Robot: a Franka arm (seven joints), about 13 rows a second.
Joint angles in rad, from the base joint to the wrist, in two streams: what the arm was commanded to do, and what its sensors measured. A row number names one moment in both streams.
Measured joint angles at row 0: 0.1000, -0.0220, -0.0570, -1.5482, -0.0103, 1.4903, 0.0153
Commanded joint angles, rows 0 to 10: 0.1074, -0.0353, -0.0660, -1.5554, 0.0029, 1.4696, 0.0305; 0.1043, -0.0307, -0.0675, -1.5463, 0.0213, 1.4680, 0.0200; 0.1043, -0.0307, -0.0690, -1.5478, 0.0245, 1.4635, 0.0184; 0.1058, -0.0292, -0.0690, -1.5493, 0.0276, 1.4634, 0.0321; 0.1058, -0.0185, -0.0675, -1.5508, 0.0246, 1.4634, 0.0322; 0.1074, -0.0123, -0.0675, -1.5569, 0.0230, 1.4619, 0.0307; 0.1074, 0.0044, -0.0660, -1.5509, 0.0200, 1.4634, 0.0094; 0.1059, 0.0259, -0.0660, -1.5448, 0.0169, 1.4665, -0.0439; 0.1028, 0.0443, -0.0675, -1.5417, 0.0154, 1.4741, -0.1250; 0.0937, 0.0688, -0.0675, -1.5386, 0.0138, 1.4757, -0.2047; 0.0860, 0.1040, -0.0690, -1.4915, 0.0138, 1.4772, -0.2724
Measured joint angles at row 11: 0.0969, 0.0468, -0.0591, -1.5516, 0.0030, 1.4771, -0.1541
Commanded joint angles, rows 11 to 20: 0.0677, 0.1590, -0.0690, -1.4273, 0.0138, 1.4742, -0.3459; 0.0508, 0.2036, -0.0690, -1.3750, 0.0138, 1.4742, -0.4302; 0.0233, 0.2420, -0.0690, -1.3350, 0.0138, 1.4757, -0.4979; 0.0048, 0.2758, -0.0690, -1.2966, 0.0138, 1.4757, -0.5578; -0.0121, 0.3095, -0.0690, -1.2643, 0.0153, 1.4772, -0.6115; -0.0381, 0.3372, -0.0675, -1.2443, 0.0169, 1.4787, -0.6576; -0.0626, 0.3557, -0.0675, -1.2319, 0.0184, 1.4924, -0.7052; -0.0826, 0.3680, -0.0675, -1.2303, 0.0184, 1.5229, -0.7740; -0.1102, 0.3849, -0.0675, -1.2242, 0.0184, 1.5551, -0.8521; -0.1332, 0.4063, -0.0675, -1.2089, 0.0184, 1.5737, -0.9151
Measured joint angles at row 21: -0.0925, 0.3562, -0.0714, -1.2764, 0.0028, 1.5604, -0.8071
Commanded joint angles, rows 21 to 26: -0.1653, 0.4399, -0.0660, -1.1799, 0.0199, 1.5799, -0.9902; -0.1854, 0.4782, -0.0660, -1.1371, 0.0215, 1.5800, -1.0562; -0.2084, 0.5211, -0.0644, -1.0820, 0.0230, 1.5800, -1.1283; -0.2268, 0.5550, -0.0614, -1.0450, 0.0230, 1.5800, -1.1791; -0.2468, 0.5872, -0.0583, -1.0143, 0.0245, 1.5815, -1.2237; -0.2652, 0.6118, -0.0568, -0.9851, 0.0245, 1.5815, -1.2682
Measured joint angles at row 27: -0.2287, 0.5239, -0.0701, -1.1126, 0.0031, 1.6028, -1.1850
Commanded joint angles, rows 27 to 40: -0.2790, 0.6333, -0.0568, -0.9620, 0.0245, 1.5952, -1.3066; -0.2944, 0.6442, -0.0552, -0.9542, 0.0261, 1.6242, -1.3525; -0.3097, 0.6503, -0.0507, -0.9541, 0.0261, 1.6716, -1.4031; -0.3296, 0.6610, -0.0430, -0.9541, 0.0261, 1.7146, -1.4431; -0.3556, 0.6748, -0.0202, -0.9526, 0.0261, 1.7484, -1.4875; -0.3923, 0.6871, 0.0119, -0.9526, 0.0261, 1.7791, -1.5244; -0.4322, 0.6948, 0.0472, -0.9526, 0.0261, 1.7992, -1.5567; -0.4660, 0.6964, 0.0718, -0.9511, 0.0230, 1.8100, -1.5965; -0.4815, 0.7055, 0.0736, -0.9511, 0.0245, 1.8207, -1.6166; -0.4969, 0.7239, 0.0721, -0.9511, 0.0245, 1.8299, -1.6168; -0.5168, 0.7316, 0.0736, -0.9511, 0.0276, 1.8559, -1.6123; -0.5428, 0.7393, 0.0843, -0.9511, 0.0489, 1.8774, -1.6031; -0.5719, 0.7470, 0.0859, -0.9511, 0.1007, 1.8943, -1.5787; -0.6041, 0.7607, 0.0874, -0.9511, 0.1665, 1.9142, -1.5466
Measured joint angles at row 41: -0.5450, 0.7228, 0.0623, -0.9947, 0.0792, 1.8953, -1.5811
